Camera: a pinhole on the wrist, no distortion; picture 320 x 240 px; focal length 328.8 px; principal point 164.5 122.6 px. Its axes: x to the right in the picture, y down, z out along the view. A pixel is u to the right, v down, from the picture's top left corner.
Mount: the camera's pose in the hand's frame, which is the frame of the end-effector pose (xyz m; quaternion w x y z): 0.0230 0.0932 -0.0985 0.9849 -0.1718 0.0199 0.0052
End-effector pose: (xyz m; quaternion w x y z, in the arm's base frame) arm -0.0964 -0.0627 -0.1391 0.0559 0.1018 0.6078 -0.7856
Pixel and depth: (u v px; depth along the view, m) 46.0 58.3 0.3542
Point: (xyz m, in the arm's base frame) -0.0017 -0.3578 -0.1945
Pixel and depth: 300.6 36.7 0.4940
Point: -0.3450 -0.4771 -0.2310
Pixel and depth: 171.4 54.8 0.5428
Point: -0.1565 -0.5385 -0.2060
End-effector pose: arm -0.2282 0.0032 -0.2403 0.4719 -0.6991 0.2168 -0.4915
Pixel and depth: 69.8 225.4 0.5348
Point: 0.1088 0.0500 -0.6968
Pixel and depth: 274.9 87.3 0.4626
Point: 0.1969 -0.0863 -0.3481
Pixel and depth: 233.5 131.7 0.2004
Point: -0.0938 -0.0905 -0.3568
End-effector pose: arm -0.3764 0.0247 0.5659 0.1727 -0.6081 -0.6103 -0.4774
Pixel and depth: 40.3 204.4 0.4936
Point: 0.1162 0.1295 0.4288
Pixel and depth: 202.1 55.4 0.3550
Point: -0.1648 0.2460 0.5568
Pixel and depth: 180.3 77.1 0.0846
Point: -0.2876 0.0086 0.6386
